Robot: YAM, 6 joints.
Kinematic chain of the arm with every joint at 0, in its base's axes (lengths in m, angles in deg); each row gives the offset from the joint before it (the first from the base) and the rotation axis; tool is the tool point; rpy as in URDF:
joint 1: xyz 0 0 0.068 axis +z
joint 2: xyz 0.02 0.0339 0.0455 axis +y
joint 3: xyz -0.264 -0.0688 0 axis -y
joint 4: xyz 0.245 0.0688 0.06 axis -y
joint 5: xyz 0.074 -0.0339 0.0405 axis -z
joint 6: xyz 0.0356 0 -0.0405 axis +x
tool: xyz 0 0 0 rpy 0 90 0
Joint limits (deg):
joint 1: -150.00..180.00
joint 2: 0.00..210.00
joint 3: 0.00..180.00
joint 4: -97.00..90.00
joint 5: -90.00..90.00
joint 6: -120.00..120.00
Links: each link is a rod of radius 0.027 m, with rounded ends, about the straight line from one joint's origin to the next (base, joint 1, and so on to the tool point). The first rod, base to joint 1, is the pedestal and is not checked.
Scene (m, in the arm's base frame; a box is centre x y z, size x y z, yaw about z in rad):
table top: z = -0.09
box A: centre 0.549 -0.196 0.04 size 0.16 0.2 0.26 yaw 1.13
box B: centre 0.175 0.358 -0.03 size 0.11 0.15 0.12 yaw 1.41
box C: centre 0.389 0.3 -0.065 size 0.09 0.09 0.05 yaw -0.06
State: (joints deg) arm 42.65 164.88 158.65 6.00 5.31 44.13
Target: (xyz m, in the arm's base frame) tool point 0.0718 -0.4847 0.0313
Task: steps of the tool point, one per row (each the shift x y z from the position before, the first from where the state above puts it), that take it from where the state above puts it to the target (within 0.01 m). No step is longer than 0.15 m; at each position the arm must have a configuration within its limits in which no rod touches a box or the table.
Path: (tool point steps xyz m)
1: 0.0750 -0.1139 0.0153
2: 0.0466 -0.1267 0.0146
3: 0.0160 -0.1320 0.0140
4: -0.0144 -0.1300 0.0133
5: -0.0430 -0.1208 0.0122
6: -0.0571 -0.1113 -0.0569
7: -0.0854 -0.0903 -0.0552
8: -0.1052 -0.0617 -0.0518
9: -0.1152 -0.0293 -0.0473
10: -0.1143 0.0039 -0.0419

